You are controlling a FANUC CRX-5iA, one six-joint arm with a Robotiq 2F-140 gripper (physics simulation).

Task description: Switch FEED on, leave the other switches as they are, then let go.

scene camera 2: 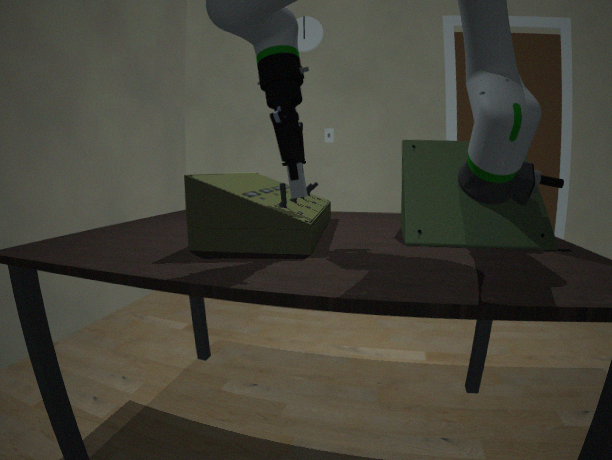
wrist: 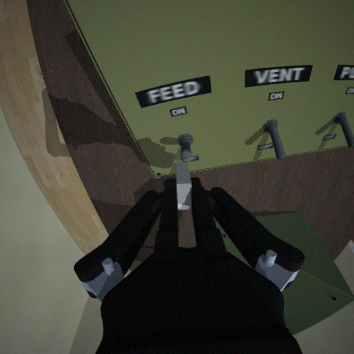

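Seen in the pictures: gripper, fingertip midpoint: [scene camera 2: 299,197] [wrist: 181,171]; arm's base at its link origin: [scene camera 2: 486,181].
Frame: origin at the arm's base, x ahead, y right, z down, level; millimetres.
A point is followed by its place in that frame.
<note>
The FEED switch [scene camera 2: 283,195] @(x 436, y -261, z 31 mm) [wrist: 186,146] @(x 445, y -255, z 18 mm) is a grey lever near one side edge of the sloped olive panel [scene camera 2: 225,182] @(x 576, y -271, z 2 mm) [wrist: 165,45] @(x 550, y -279, z 11 mm). In the scene view it stands nearly upright, unlike the neighbouring levers, which lean down the slope. In the wrist view it looks short, between its ON label [wrist: 178,111] @(x 482, y -266, z 37 mm) and the partly covered lower label. My gripper [scene camera 2: 298,195] @(x 400, y -259, z 35 mm) [wrist: 181,171] @(x 400, y -259, z 35 mm) is shut and empty. Its fingertips are low over the panel on the lower-edge side of the FEED lever; whether they touch it I cannot tell.
The VENT lever [wrist: 276,139] @(x 458, y -139, z 30 mm) and the partly visible PUMP lever [wrist: 345,129] @(x 484, y -25, z 32 mm) slant toward the panel's lower edge. A green sloped box [scene camera 2: 432,200] @(x 137, y -68, z 48 mm) [wrist: 295,235] @(x 219, y 23, z 62 mm) stands on the dark table [scene camera 2: 125,235] @(x 925, y -298, z 141 mm), beside and behind the arm's other section [scene camera 2: 500,120].
</note>
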